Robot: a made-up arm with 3 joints. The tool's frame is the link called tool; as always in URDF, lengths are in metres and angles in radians. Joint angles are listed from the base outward. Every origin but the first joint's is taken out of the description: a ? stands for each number. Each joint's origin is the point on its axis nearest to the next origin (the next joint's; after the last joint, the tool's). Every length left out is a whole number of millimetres.
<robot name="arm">
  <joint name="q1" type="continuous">
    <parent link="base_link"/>
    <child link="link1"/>
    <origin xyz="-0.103 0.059 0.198" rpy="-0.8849 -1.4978 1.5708"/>
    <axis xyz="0 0 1"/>
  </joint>
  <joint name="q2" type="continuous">
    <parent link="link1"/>
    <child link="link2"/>
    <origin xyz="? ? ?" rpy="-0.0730 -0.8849 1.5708"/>
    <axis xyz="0 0 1"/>
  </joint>
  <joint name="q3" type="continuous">
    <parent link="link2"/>
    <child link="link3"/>
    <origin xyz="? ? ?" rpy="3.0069 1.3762 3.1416"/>
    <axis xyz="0 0 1"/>
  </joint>
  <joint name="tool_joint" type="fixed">
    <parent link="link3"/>
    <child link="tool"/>
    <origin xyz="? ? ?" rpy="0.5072 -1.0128 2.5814"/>
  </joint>
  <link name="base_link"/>
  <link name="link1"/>
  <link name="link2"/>
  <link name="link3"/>
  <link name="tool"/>
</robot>
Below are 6 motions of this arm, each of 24 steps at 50 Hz.
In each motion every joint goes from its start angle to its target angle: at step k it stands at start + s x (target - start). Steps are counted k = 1, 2, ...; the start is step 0. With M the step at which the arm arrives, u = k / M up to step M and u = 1 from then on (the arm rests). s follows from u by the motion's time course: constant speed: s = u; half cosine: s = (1 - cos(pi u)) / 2; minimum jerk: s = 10 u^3 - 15 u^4 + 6 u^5.
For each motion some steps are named. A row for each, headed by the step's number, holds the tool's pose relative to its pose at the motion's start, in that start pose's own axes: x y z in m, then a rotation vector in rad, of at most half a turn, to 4 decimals.
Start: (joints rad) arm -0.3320 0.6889 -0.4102
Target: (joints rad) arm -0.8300 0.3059 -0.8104
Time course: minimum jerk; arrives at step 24
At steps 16, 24:
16: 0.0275 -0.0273 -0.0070 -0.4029 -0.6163 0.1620
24: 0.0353 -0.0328 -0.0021 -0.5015 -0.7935 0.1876

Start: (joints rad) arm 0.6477 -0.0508 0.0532
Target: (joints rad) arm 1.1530 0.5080 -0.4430
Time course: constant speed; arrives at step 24
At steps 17, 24:
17: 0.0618 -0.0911 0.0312 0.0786 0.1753 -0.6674
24: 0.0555 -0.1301 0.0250 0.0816 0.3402 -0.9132

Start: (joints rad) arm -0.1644 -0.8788 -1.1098
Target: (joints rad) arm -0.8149 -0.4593 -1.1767
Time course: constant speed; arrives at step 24
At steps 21, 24:
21: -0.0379 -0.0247 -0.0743 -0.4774 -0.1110 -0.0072
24: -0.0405 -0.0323 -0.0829 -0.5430 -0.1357 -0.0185

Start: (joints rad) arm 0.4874 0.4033 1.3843
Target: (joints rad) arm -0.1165 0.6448 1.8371
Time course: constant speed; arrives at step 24
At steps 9, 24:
9: -0.0328 -0.0177 -0.0102 -0.0339 0.0656 0.1167
24: -0.0928 -0.0508 -0.0136 -0.0831 0.2189 0.3157

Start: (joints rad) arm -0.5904 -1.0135 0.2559
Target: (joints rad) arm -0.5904 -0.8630 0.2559
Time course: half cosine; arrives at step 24
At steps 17, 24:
17: 0.0192 -0.0117 0.0096 0.0408 -0.0246 -0.1113
24: 0.0236 -0.0149 0.0119 0.0507 -0.0305 -0.1384

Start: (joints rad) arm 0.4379 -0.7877 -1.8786
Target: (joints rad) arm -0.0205 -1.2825 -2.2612
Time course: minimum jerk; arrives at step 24
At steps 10, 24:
10: 0.0084 -0.0155 0.0385 -0.0538 -0.3247 -0.0971
24: -0.0188 -0.0456 0.1215 -0.0820 -0.9182 -0.3076

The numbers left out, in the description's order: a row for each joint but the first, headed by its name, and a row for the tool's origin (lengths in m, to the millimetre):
q2: 0.114 -0.010 0.000
q3: 0.105 -0.027 0.000
tool: -0.165 -0.073 0.000

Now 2 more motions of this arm.
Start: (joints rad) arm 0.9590 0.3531 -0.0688
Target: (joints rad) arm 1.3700 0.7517 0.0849
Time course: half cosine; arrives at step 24
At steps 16, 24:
16: 0.0403 -0.0067 0.0440 0.3614 0.2528 -0.3726
24: 0.0542 -0.0155 0.0535 0.4726 0.3347 -0.5035

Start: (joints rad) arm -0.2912 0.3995 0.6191
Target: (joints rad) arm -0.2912 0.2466 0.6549
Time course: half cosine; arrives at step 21
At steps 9, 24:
9: -0.0121 0.0057 -0.0066 -0.0093 0.0351 0.0522
24: -0.0321 0.0130 -0.0164 -0.0239 0.0918 0.1333

